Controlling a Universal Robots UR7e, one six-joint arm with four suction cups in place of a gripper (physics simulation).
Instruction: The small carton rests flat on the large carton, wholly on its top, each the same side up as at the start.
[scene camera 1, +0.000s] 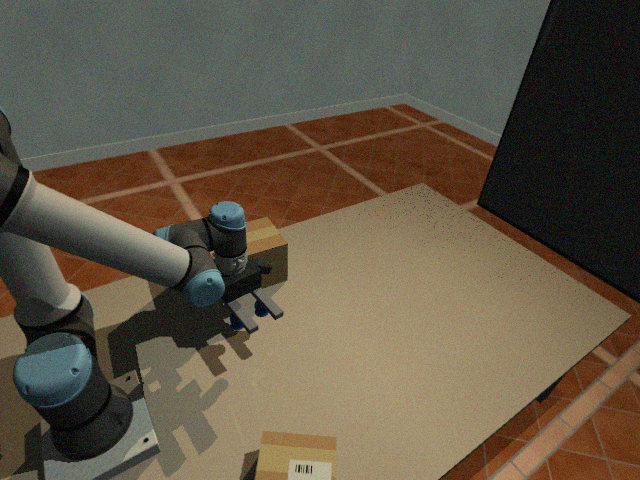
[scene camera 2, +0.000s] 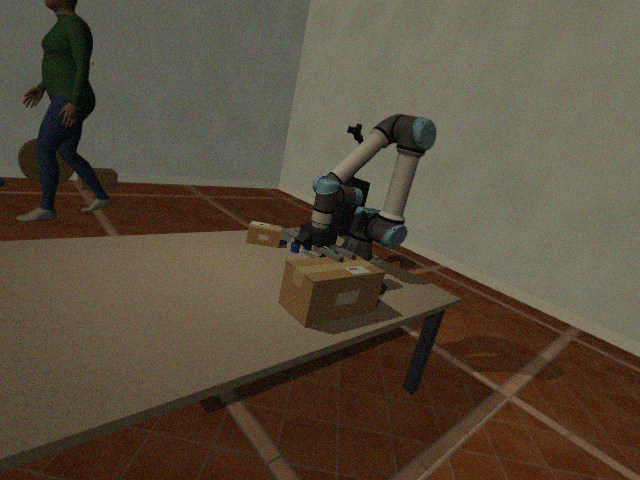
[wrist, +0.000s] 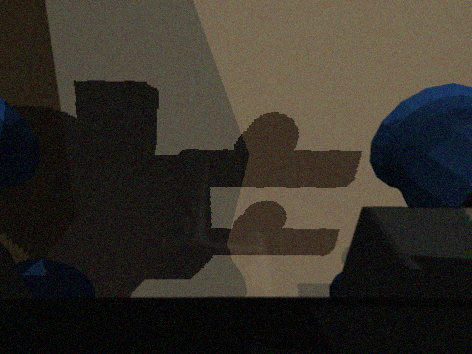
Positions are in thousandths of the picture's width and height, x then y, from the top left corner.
Labels:
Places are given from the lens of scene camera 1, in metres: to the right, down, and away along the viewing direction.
large carton (scene camera 1: 413, 503): -0.16, 0.00, 1.13
small carton (scene camera 1: 434, 934): -0.08, 0.41, 0.74
The marked spots on the large carton and the small carton are 0.56 m apart.

